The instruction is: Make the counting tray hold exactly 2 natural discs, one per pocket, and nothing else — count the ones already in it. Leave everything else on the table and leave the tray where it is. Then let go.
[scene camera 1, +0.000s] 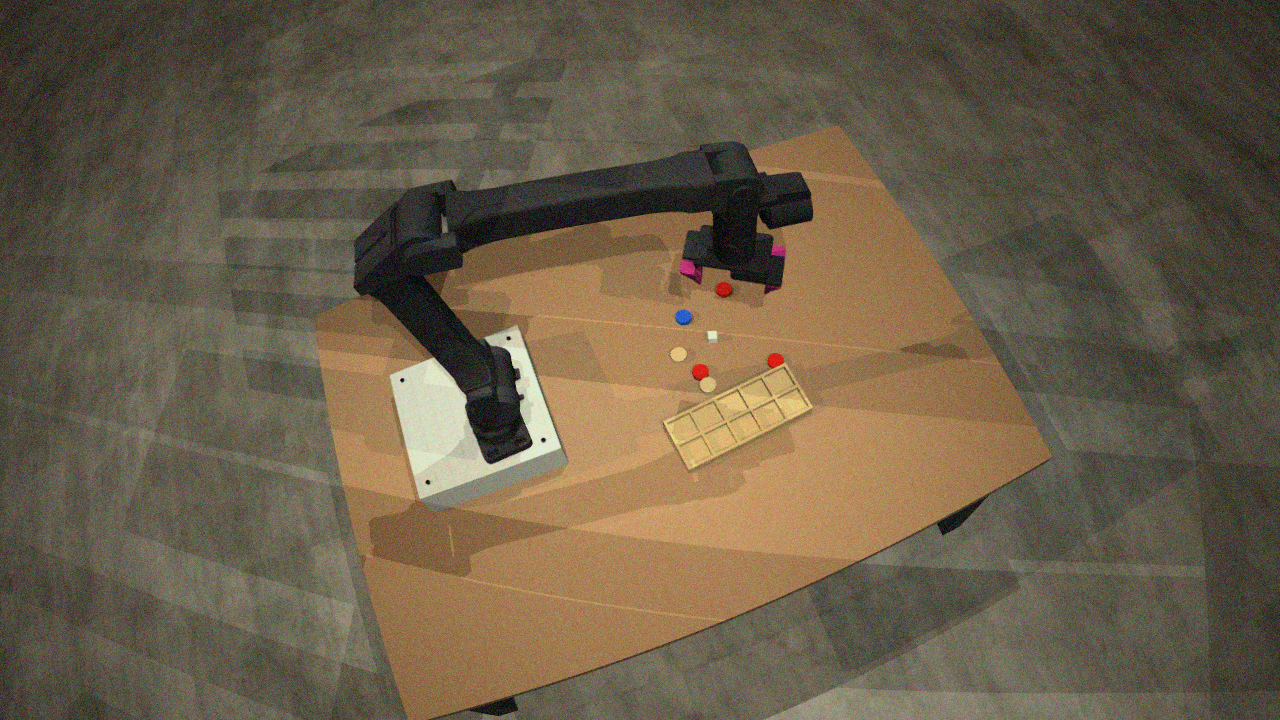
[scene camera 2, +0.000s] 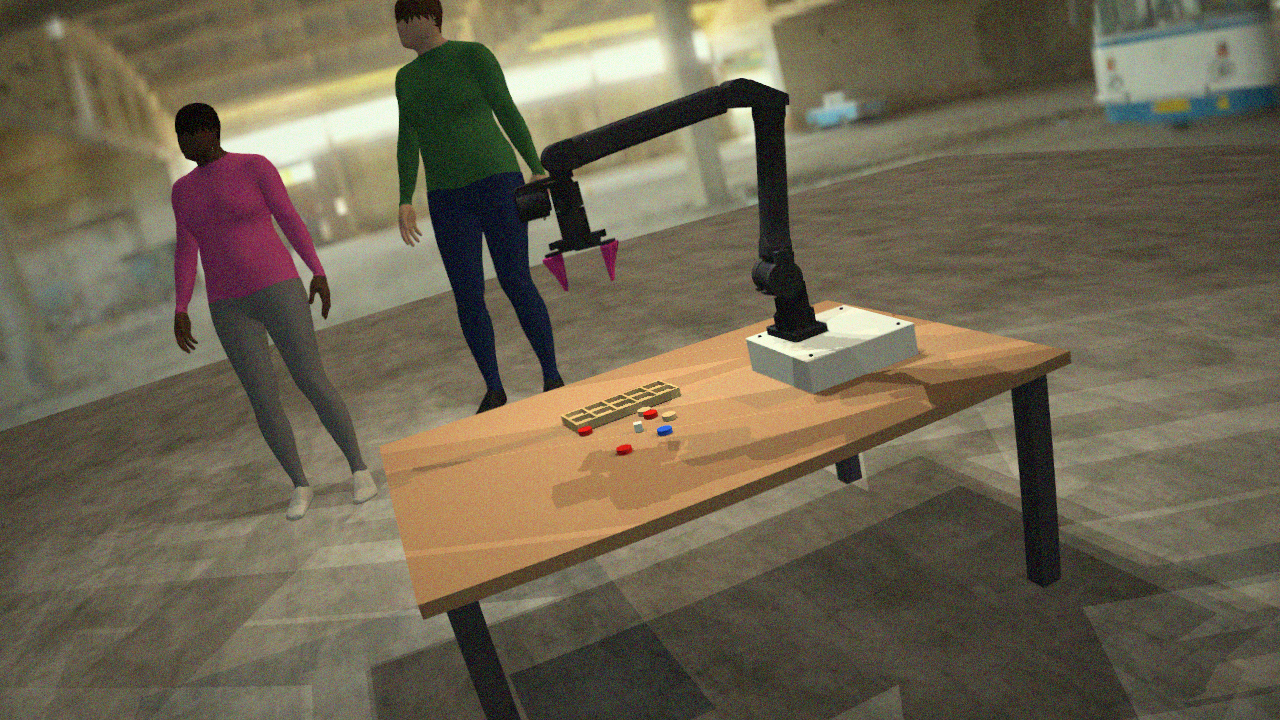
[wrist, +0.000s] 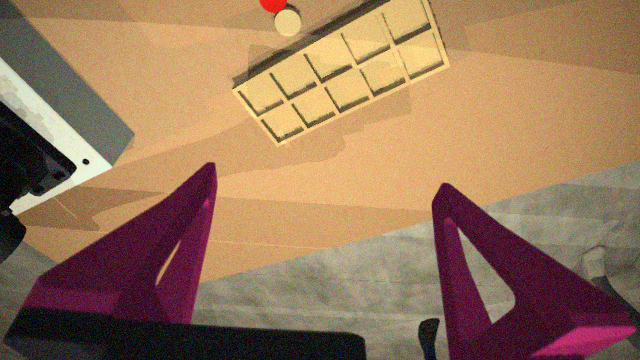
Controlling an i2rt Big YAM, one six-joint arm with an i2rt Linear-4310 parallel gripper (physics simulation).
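Observation:
The tan counting tray has two rows of square pockets; I see no disc in them. One natural disc lies outside the tray's long side, close against a red disc. Another natural disc lies apart, farther from the tray. My gripper is open and empty, fingers pointing down, high above the table. The farther natural disc does not show in the wrist view.
A second red disc lies by the tray's far corner. A third red disc, a blue disc and a small white cube lie farther out. Two people stand beyond the table.

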